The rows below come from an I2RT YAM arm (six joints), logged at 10 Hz.
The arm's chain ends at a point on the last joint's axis. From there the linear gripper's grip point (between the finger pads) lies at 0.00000 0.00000 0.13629 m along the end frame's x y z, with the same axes.
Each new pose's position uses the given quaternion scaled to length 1; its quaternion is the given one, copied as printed.
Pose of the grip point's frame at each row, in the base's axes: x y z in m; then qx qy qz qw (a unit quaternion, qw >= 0):
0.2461 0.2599 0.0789 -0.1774 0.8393 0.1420 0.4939
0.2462 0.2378 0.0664 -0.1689 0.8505 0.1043 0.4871
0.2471 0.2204 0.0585 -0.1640 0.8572 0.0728 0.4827
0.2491 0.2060 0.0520 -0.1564 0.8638 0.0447 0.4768
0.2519 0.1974 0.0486 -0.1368 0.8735 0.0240 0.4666
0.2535 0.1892 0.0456 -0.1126 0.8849 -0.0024 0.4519
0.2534 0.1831 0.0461 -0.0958 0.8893 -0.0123 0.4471
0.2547 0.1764 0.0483 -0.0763 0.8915 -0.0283 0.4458
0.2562 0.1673 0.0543 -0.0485 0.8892 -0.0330 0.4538
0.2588 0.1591 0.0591 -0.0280 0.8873 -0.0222 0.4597
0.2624 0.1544 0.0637 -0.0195 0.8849 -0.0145 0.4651
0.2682 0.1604 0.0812 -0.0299 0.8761 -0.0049 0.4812
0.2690 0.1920 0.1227 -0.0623 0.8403 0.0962 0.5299
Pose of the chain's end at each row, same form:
0.1400 0.2035 0.1432 -0.1774 0.8393 0.1420 0.4939
0.1381 0.1912 0.1351 -0.1689 0.8505 0.1043 0.4871
0.1376 0.1818 0.1298 -0.1640 0.8572 0.0728 0.4827
0.1387 0.1751 0.1258 -0.1564 0.8638 0.0447 0.4768
0.1417 0.1743 0.1254 -0.1368 0.8735 0.0240 0.4666
0.1444 0.1759 0.1262 -0.1126 0.8849 -0.0024 0.4519
0.1447 0.1744 0.1279 -0.0958 0.8893 -0.0123 0.4471
0.1458 0.1740 0.1302 -0.0763 0.8915 -0.0283 0.4458
0.1458 0.1693 0.1342 -0.0485 0.8892 -0.0330 0.4538
0.1474 0.1610 0.1376 -0.0280 0.8873 -0.0222 0.4597
0.1501 0.1554 0.1410 -0.0195 0.8849 -0.0145 0.4651
0.1532 0.1576 0.1544 -0.0299 0.8761 -0.0049 0.4812
0.1493 0.1610 0.1799 -0.0623 0.8403 0.0962 0.5299

